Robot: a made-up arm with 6 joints.
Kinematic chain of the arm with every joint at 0, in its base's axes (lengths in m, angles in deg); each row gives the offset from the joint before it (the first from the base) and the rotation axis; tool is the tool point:
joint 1: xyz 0 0 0.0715 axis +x
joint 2: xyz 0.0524 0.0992 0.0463 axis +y
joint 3: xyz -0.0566 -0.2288 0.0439 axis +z
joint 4: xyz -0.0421 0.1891 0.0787 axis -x
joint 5: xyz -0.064 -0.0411 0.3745 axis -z
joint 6: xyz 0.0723 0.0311 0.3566 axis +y
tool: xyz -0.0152 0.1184 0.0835
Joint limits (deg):
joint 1: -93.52..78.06
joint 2: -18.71..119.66
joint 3: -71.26..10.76
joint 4: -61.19..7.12
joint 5: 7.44..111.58
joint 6: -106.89..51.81
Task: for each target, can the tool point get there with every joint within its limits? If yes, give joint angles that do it. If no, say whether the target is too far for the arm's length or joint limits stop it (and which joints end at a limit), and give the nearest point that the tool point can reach.
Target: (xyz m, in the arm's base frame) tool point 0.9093 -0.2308 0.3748
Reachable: yes | joints 1.14 77.34 -61.82 -15.15 51.61 35.88
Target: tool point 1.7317 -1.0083 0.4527
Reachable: no: too far | nearest point 0.8787 -0.5181 0.2674 | short by 1.001 m
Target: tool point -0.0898 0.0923 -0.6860
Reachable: no: joint limits stop it (at a limit: joint 1, joint 2, joint 3, joint 4, joint 6) | nearest point 0.3076 0.0319 -0.6672 | short by 0.402 m
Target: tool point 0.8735 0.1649 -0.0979
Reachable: yes | joints 52.42 101.62 -48.35 -0.03 79.25 -74.93
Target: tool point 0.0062 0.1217 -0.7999
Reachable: no: joint limits stop it (at a limit: joint 1, joint 2, joint 3, joint 4, joint 6) | nearest point 0.3083 0.0363 -0.6661 | short by 0.341 m
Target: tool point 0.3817 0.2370 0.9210
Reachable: yes | joints -37.34 23.28 -3.75 -27.89 45.08 25.38
